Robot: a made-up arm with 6 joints.
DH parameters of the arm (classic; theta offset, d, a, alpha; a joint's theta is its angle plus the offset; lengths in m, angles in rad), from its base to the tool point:
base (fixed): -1.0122 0 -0.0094 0
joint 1: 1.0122 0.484 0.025 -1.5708
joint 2: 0.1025 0 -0.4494 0
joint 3: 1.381 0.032 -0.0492 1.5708
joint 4: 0 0.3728 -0.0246 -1.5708
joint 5: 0 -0.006 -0.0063 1.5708
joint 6: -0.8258 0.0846 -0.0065 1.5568
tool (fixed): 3.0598 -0.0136 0 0
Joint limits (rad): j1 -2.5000..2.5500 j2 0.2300..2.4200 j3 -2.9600..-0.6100 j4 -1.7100..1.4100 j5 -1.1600..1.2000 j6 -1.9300..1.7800
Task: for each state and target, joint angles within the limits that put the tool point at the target. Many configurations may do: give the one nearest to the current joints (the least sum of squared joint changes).
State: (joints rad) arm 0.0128 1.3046 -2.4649 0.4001 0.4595 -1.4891
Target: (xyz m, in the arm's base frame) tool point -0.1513 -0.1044 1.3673
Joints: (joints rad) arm 0.7518 1.1843 -2.7314 0.3950 0.0846 -1.5495
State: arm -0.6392 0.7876 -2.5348 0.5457 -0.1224 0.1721
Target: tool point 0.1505 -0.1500 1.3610
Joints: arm -0.8733 1.5039 -2.4004 0.5780 -0.1401 0.1749
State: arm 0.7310 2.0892 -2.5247 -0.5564 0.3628 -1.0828
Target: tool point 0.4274 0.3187 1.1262
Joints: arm 0.6004 1.7477 -2.1059 -0.5411 0.6185 -1.0824
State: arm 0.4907 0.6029 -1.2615 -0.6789 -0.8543 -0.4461
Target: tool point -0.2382 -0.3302 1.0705
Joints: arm 1.1812 0.2300 -1.4296 -0.5855 -1.0088 -0.4372
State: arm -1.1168 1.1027 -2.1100 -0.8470 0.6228 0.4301
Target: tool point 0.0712 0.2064 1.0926
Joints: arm -1.8385 0.3584 -1.4023 -0.7410 0.7231 0.4070
